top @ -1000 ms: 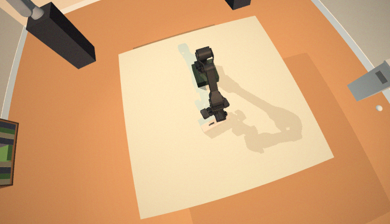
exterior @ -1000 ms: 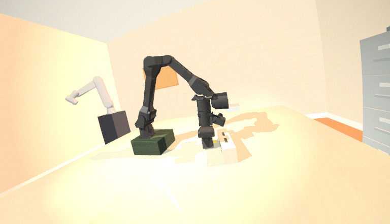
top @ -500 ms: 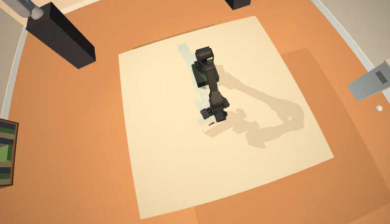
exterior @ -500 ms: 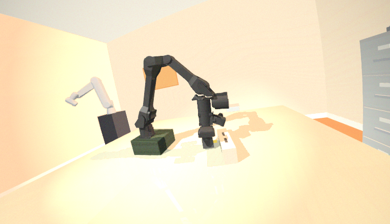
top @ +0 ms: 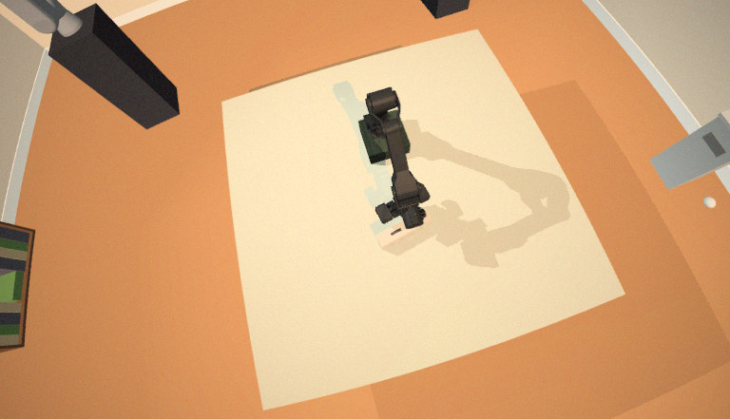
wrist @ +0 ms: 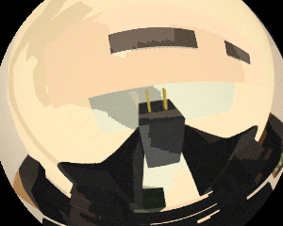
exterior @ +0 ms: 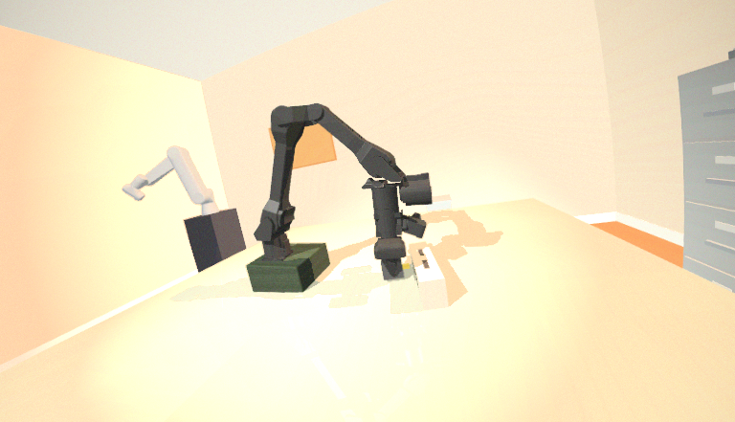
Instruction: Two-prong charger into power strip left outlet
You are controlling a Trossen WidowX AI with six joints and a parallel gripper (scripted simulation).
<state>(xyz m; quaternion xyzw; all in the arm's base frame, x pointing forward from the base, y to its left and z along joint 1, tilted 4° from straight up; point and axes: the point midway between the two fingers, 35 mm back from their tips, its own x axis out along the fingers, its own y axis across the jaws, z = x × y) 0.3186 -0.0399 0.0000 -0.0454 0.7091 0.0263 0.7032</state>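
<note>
Now: gripper tip 2 cm short of the dark grey charger and 1 cm below it.
</note>
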